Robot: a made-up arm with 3 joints. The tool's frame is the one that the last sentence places.
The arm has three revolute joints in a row. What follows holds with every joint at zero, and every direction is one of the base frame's.
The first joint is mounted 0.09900 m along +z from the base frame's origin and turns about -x.
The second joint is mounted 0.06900 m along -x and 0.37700 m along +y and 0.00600 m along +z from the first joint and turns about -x.
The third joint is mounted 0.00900 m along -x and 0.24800 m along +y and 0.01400 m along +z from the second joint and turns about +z.
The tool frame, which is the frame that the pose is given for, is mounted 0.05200 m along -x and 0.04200 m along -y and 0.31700 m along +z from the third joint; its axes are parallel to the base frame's.
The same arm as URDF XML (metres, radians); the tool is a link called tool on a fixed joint. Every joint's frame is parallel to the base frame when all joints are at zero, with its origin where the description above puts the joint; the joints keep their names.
<robot name="arm">
<link name="base"/>
<link name="link1"/>
<link name="link2"/>
<link name="link3"/>
<link name="tool"/>
<joint name="joint 1" type="continuous"><parent link="base"/><child link="link1"/><origin xyz="0 0 0.099" rpy="0 0 0"/><axis xyz="-1 0 0"/></joint>
<joint name="joint 2" type="continuous"><parent link="link1"/><child link="link2"/><origin xyz="-0.069 0.377 0.006" rpy="0 0 0"/><axis xyz="-1 0 0"/></joint>
<joint name="joint 3" type="continuous"><parent link="link2"/><child link="link3"/><origin xyz="-0.009 0.248 0.014" rpy="0 0 0"/><axis xyz="0 0 1"/></joint>
<joint name="tool_fixed" type="fixed"><parent link="link3"/><child link="tool"/><origin xyz="-0.052 -0.042 0.317" rpy="0 0 0"/></joint>
</robot>

